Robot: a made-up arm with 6 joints.
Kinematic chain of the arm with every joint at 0, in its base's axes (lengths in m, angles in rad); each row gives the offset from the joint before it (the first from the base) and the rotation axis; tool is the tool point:
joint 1: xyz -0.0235 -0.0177 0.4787 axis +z
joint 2: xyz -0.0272 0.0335 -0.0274 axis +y
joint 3: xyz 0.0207 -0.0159 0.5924 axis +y
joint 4: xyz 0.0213 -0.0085 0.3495 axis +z
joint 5: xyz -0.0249 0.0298 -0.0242 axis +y
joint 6: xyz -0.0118 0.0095 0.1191 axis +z
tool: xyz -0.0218 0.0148 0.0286
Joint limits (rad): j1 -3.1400..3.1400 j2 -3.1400..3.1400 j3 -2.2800..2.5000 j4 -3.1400..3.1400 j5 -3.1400..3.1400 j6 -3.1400..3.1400
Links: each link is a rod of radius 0.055 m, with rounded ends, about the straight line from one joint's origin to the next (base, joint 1, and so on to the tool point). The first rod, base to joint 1, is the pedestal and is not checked.
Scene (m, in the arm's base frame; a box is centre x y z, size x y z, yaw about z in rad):
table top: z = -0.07
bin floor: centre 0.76 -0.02 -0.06 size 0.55 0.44 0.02 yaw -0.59
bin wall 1: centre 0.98 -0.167 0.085 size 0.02 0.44 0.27 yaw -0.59
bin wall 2: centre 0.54 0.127 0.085 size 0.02 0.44 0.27 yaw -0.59
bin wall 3: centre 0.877 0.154 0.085 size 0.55 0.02 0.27 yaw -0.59
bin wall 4: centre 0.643 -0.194 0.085 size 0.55 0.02 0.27 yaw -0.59
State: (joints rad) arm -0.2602 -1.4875 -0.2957 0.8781 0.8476 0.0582
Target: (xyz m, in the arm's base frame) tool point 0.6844 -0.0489 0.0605
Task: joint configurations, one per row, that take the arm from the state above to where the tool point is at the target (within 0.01 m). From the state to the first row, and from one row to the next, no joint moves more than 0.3 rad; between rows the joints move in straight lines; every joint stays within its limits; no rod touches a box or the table.
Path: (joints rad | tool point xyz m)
1: -0.5334 -1.4542 -0.4293 0.9171 0.9040 0.0430 | -0.8713 0.5956 0.4250
2: -0.8065 -1.4209 -0.5628 0.9560 0.9604 0.0279 | -0.6551 0.7893 0.4045
3: -1.0797 -1.3875 -0.6964 0.9950 1.0169 0.0127 | -0.3963 0.9084 0.3863
4: -1.3529 -1.3542 -0.8300 1.0340 1.0733 -0.0025 | -0.1207 0.9447 0.3705
5: -1.6261 -1.3209 -0.9635 1.0730 1.1297 -0.0176 | 0.1455 0.8990 0.3579
6: -1.8992 -1.2876 -1.0971 1.1119 1.1861 -0.0328 | 0.3779 0.7800 0.3488
7: -2.1724 -1.2543 -1.2307 1.1509 1.2425 -0.0480 | 0.5571 0.6039 0.3436
8: -2.4456 -1.2209 -1.3642 1.1899 1.2989 -0.0631 | 0.6700 0.3916 0.3426
9: -2.7188 -1.1876 -1.4978 1.2289 1.3554 -0.0783 | 0.7116 0.1664 0.3461
10: -2.9919 -1.1543 -1.6314 1.2678 1.4118 -0.0934 | 0.6844 -0.0489 0.3541
11: -2.9972 -1.3788 -1.5022 1.2221 1.3434 -0.0786 | 0.7003 -0.0470 0.2095
12: -3.0024 -1.6033 -1.3730 1.1763 1.2751 -0.0638 | 0.6844 -0.0489 0.0605

